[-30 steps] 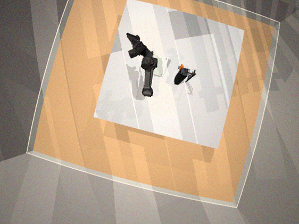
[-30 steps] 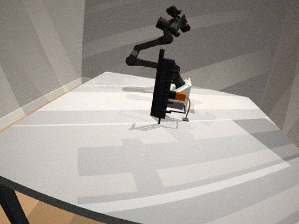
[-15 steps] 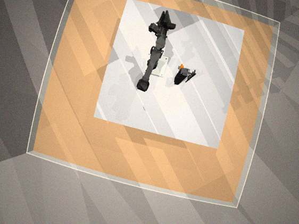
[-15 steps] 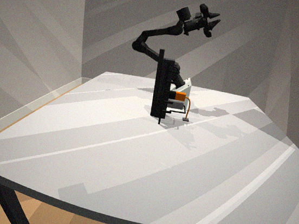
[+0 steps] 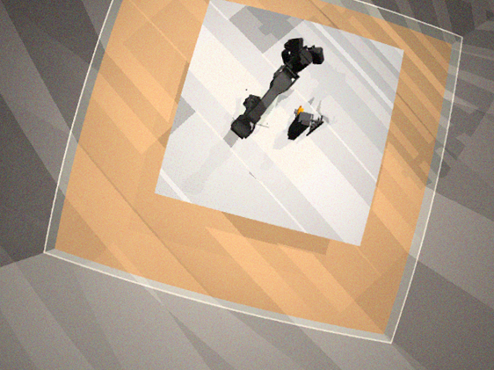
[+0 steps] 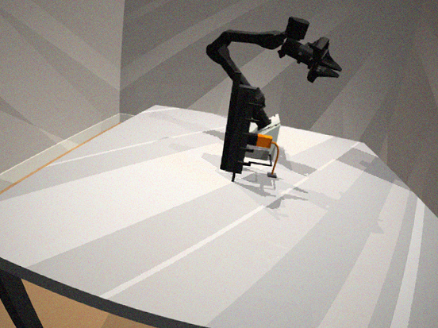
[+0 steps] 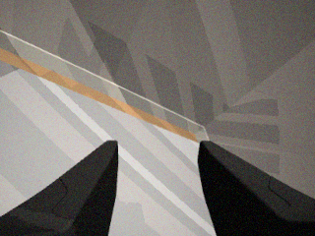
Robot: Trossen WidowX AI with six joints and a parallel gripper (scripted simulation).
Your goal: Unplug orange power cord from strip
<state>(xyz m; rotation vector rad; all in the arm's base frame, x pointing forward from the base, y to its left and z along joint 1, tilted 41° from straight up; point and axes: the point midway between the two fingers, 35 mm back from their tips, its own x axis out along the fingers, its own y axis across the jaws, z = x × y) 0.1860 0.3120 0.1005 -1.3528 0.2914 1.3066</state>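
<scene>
Now: gripper tip 25 cm above the orange plug, 23 cm to the left of it and 7 cm short of it.
</scene>
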